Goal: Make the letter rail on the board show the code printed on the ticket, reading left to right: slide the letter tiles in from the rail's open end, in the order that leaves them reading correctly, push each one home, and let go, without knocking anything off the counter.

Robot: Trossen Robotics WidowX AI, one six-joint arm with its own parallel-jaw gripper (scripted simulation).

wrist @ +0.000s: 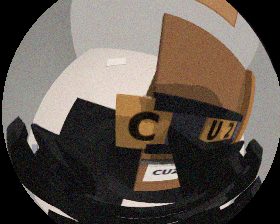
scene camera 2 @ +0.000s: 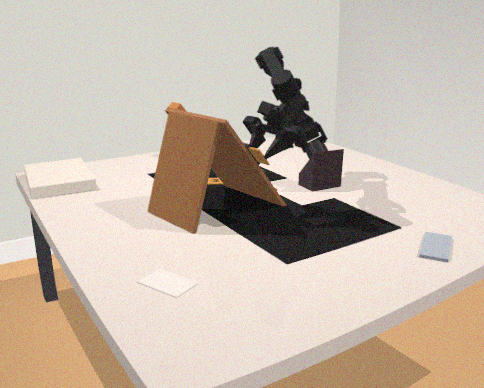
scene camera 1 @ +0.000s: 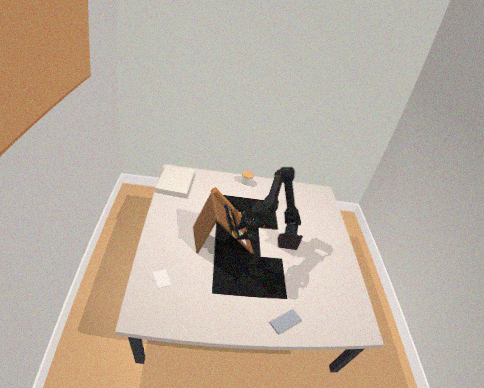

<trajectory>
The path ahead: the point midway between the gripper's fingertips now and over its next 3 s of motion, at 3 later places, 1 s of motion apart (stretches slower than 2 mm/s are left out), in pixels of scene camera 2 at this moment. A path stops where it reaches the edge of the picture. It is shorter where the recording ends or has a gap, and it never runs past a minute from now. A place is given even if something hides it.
The gripper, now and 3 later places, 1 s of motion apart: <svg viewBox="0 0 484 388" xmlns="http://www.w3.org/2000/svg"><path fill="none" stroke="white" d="M256 155L252 154L248 153L245 152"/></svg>
</trajectory>
